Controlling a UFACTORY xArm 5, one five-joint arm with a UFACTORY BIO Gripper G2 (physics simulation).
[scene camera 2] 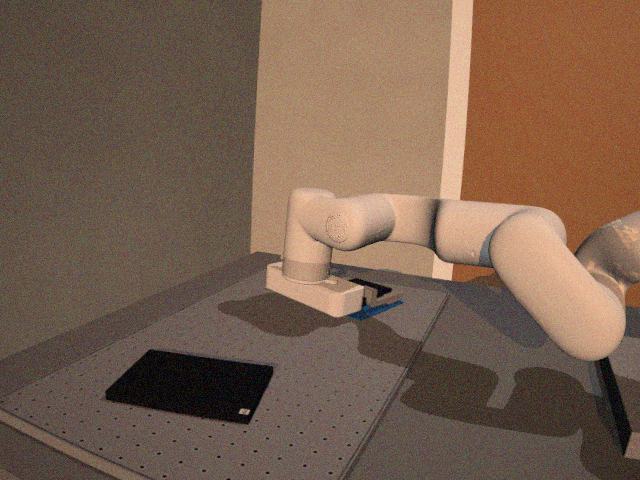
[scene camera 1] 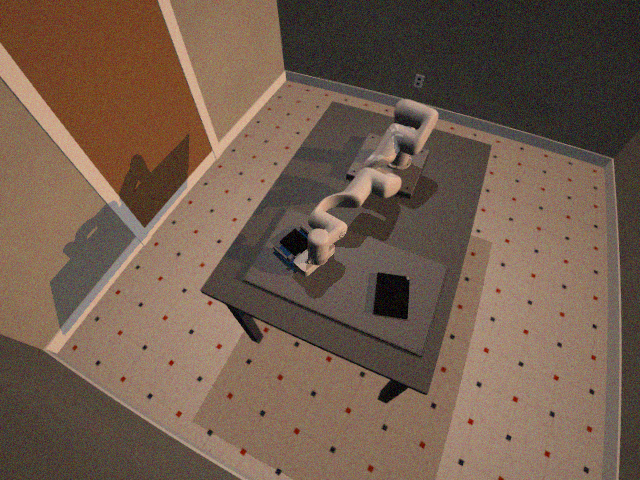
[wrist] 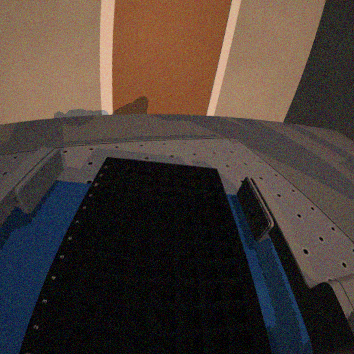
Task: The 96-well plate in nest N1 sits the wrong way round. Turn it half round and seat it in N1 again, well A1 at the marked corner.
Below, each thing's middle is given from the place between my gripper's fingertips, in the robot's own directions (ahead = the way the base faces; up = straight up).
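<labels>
Black 96-well plate (wrist: 152, 252): my hand 20 mm short of it, 50 mm to the right of it, 10 mm above it. Blue mat (wrist: 38, 234), from my hand: 30 mm ahead, 60 mm to the left, 10 mm below. Flat black block (scene camera 2: 191, 385), from my hand: 140 mm ahead, 440 mm to the left, 10 mm below.
</labels>
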